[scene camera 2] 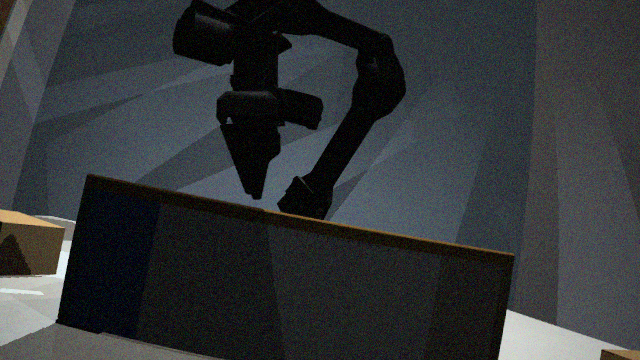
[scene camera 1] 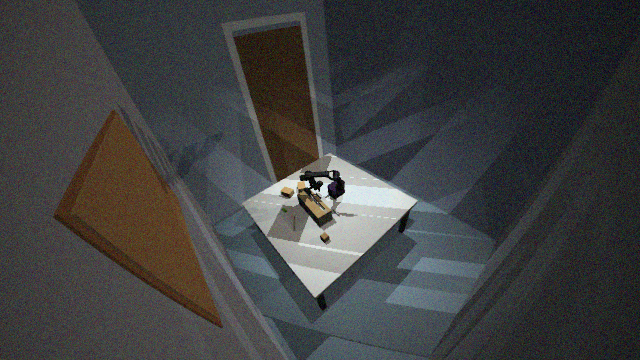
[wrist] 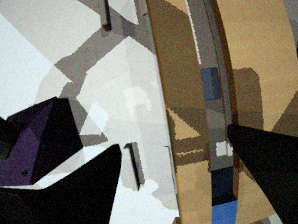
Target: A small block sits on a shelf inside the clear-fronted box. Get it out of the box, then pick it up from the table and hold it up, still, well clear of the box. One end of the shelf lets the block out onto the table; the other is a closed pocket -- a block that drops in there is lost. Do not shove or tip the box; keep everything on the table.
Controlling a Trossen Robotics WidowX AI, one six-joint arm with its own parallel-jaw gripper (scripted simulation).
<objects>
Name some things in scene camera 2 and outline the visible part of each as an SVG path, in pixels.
The gripper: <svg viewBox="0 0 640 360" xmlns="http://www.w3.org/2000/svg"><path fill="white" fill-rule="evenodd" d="M250 65L237 68L234 74L231 75L230 85L232 91L225 91L217 99L216 118L221 124L220 129L226 140L226 145L245 193L248 195L252 194L253 200L260 200L268 164L281 151L281 138L277 126L285 126L285 121L306 126L308 129L317 130L319 121L322 119L321 114L324 107L322 100L316 96L278 87L278 73L274 69Z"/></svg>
A tan box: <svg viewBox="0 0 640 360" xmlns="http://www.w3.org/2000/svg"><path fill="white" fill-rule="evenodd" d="M87 174L69 259L67 261L68 265L64 277L58 319L56 319L55 323L96 333L97 335L101 332L119 335L124 338L183 350L189 353L217 357L223 360L498 360L514 267L515 255L513 253L458 245L439 240L428 240L387 231L377 231L179 193L96 174Z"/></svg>
</objects>
